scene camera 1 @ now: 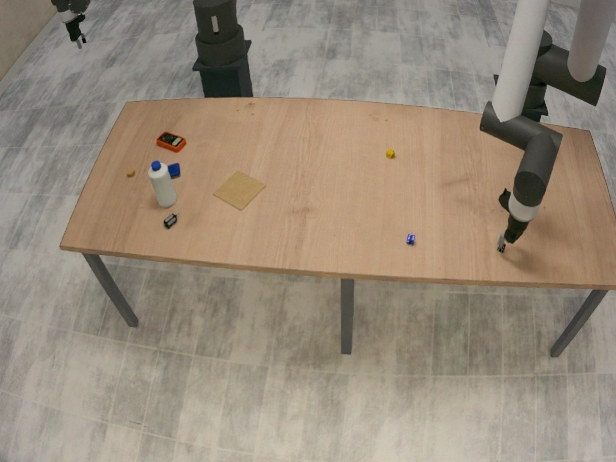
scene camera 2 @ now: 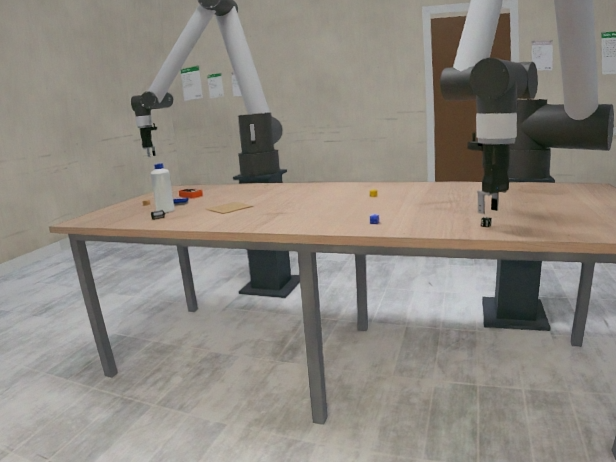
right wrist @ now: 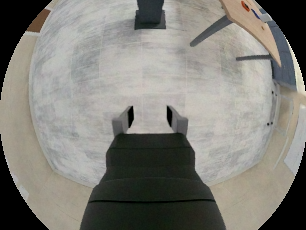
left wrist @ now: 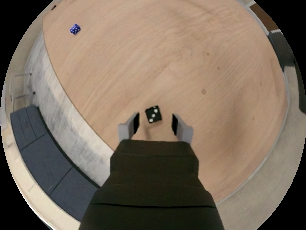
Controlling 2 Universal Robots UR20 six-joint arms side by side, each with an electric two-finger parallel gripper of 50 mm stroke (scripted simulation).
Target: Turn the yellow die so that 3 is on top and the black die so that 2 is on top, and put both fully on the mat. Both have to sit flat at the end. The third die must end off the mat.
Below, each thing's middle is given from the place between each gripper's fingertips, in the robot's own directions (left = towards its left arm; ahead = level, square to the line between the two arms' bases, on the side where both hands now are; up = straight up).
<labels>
Right now my left hand [scene camera 2: 487, 211] is 970 mm to the left of the tan mat [scene camera 1: 239, 190], 80 mm past it and 60 mm above it. From my left hand the other things lie so: white bottle [scene camera 1: 159, 175]: 1230 mm to the right, 30 mm above, 10 mm ahead.
I see my right gripper 870 mm short of the white bottle, 950 mm to the right of it and 70 mm above it. Also, from my right hand: tan mat: 780 mm ahead, 1220 mm to the left, 160 mm below.
</labels>
